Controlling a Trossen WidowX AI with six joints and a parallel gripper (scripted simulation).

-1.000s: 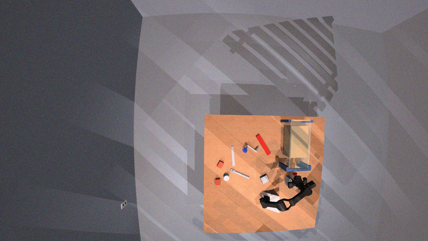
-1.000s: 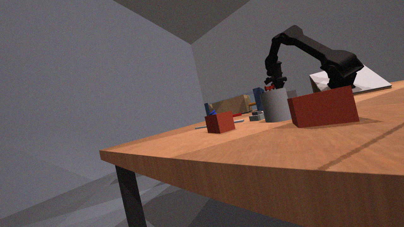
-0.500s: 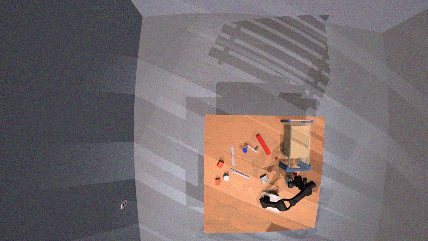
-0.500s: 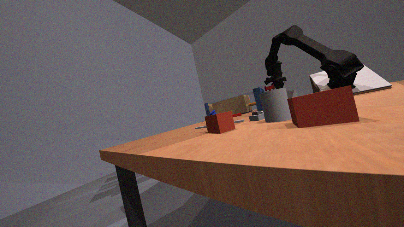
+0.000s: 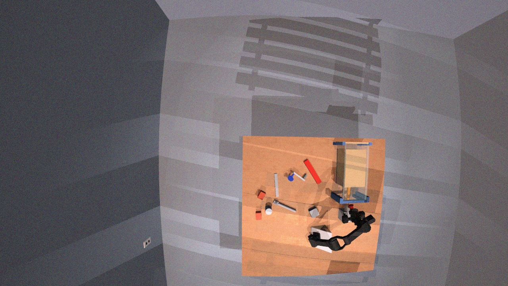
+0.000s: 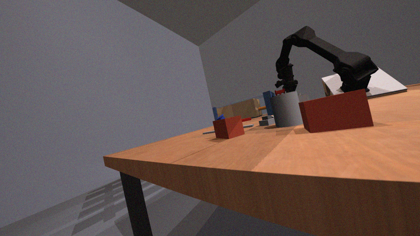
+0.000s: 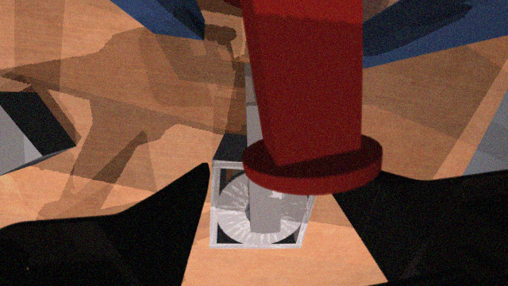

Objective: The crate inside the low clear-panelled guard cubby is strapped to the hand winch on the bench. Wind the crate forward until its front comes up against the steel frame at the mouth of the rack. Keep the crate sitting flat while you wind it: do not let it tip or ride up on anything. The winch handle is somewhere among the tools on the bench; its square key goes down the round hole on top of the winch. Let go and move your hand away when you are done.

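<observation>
The red-knobbed crank lies 2 cm ahead of my gripper tip and 1 cm above it. From my gripper tip the other things lie so: grey winch 6 cm below, 6 cm behind, 1 cm to the right; then blue steel frame 11 cm ahead, 2 cm to the right, 2 cm above; then red grip 6 cm ahead, 4 cm above.
</observation>
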